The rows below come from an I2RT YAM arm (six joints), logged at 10 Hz.
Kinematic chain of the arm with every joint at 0, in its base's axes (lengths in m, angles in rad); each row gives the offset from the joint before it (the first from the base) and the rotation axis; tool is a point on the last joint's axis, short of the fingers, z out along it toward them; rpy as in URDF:
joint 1: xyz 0 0 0.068 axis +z
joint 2: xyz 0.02 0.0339 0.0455 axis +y
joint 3: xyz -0.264 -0.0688 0 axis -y
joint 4: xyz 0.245 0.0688 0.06 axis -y
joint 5: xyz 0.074 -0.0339 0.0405 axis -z
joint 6: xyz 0.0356 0 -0.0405 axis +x
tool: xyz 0 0 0 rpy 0 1.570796 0
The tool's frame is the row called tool.
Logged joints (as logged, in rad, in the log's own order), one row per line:
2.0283 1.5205 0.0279 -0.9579 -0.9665 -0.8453
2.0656 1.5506 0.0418 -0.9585 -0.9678 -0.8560
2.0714 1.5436 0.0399 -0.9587 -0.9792 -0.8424
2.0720 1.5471 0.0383 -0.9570 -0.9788 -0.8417
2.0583 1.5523 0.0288 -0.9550 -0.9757 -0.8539
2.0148 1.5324 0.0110 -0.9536 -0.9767 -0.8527
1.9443 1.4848 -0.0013 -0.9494 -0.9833 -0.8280
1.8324 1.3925 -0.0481 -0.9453 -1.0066 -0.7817
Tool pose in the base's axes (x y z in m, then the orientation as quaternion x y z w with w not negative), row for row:
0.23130 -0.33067 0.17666 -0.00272 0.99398 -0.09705 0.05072
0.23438 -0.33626 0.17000 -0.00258 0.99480 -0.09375 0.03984
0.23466 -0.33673 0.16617 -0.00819 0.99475 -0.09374 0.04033
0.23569 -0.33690 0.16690 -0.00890 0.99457 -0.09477 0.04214
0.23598 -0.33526 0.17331 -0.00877 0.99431 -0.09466 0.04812
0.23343 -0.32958 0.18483 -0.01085 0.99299 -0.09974 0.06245
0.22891 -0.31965 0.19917 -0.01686 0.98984 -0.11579 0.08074
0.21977 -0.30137 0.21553 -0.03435 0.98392 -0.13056 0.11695
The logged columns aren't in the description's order. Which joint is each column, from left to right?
Columns, left to right: joint 2, joint 3, joint 5, joint 1, joint 6, joint 4.
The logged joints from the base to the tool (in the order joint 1, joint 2, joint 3, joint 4, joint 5, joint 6), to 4 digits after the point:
-0.9579 2.0283 1.5205 -0.8453 0.0279 -0.9665
-0.9585 2.0656 1.5506 -0.8560 0.0418 -0.9678
-0.9587 2.0714 1.5436 -0.8424 0.0399 -0.9792
-0.9570 2.0720 1.5471 -0.8417 0.0383 -0.9788
-0.9550 2.0583 1.5523 -0.8539 0.0288 -0.9757
-0.9536 2.0148 1.5324 -0.8527 0.0110 -0.9767
-0.9494 1.9443 1.4848 -0.8280 -0.0013 -0.9833
-0.9453 1.8324 1.3925 -0.7817 -0.0481 -1.0066

